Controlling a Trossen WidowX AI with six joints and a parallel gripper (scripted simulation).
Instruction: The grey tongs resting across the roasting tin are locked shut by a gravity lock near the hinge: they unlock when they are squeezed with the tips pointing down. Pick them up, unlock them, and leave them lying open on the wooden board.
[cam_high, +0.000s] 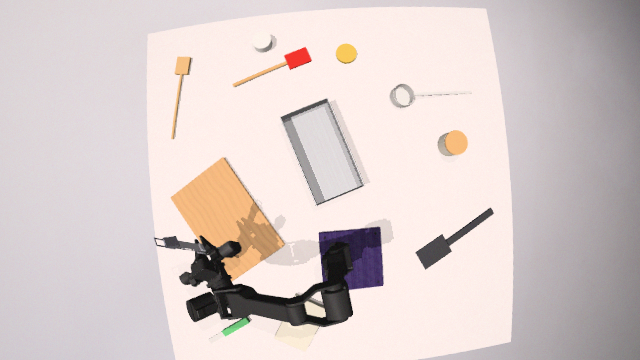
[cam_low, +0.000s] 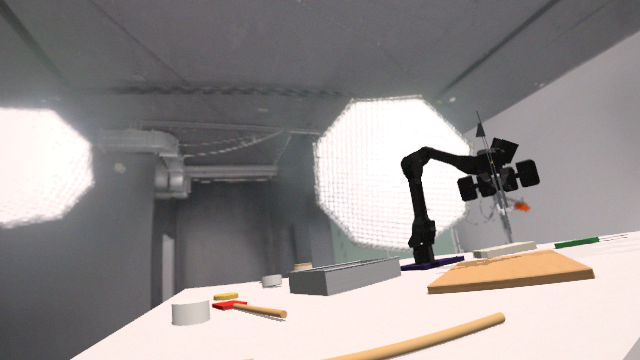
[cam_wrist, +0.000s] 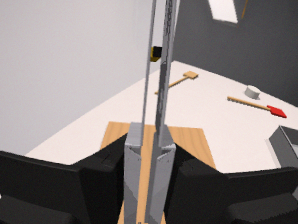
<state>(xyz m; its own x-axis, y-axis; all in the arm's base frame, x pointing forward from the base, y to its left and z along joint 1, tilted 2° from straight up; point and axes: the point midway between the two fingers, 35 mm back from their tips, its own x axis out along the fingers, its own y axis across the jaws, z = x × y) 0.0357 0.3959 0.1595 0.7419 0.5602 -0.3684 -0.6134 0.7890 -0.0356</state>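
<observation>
The wooden board lies 170 mm below my gripper tip, 30 mm to the right of it and 20 mm ahead of it. The rest, counted from my gripper tip: cream block (320 mm behind, 290 mm to the right, 160 mm below); yellow slider (60 mm above, 10 mm to the right, 10 mm behind); grey roasting tin (340 mm to the right, 260 mm ahead, 150 mm below).
</observation>
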